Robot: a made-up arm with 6 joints.
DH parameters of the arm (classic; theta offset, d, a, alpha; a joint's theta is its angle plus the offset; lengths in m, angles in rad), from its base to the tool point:
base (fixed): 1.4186 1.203 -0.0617 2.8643
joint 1: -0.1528 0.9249 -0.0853 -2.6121
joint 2: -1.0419 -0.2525 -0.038 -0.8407
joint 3: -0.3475 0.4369 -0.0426 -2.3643
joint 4: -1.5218 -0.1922 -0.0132 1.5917
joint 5: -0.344 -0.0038 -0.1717 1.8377
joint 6: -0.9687 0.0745 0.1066 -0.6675
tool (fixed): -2.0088 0.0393 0 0
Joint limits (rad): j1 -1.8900..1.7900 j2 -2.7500..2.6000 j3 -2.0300..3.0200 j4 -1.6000..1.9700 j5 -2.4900..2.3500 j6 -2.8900..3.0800
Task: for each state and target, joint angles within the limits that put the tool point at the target. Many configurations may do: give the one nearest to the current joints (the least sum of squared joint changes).
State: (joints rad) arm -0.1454 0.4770 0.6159 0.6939 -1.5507 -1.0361
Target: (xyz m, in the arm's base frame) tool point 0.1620 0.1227 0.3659
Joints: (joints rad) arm 0.2192 0.0896 0.6162 0.5443 -1.9044 -1.0088
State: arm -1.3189 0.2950 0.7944 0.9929 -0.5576 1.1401
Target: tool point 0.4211 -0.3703 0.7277
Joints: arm -1.3405 0.9992 0.1345 1.1497 -0.6826 1.4651
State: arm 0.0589 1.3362 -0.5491 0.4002 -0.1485 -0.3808
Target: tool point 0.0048 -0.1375 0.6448
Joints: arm 0.4637 0.5005 -0.3563 -0.0001 0.1473 -0.0945
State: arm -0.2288 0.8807 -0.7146 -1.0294 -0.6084 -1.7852
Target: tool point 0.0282 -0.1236 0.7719
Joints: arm -0.1767 0.8384 -0.7289 -1.6000 0.2012 -1.6879
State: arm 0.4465 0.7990 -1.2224 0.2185 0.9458 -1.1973
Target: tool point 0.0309 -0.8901 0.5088
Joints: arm -0.1092 1.6548 -1.7534 0.3856 1.3729 -1.9547
